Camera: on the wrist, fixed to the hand. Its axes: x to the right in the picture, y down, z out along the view.
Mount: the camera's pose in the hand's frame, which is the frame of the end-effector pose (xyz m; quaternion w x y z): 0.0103 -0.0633 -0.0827 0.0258 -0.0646 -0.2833 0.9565
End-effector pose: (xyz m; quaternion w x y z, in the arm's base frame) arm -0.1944 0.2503 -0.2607 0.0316 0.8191 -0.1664 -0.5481
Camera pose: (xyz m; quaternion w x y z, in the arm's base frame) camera -0.1007 0.2960 -0.2518 0.5308 -0.2953 -0.7613 -0.2267
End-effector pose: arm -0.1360 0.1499 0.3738 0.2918 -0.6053 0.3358 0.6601
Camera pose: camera -0.0370 0.1221 0.3544 0.5678 -0.4737 -0.4623 -0.4893
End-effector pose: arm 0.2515 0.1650 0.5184 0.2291 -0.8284 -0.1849 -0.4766
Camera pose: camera 0.1649 0.1723 0.5767 0.3559 -0.3480 0.7535 0.4296
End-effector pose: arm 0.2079 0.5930 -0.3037 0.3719 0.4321 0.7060 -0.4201
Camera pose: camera 0.1325 0.6544 -0.2650 0.6394 0.5434 -0.4733 0.2681
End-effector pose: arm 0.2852 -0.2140 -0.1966 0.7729 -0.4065 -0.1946 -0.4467
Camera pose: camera 0.2317 -0.3029 -0.2101 0.3658 -0.3731 0.1937 0.8303
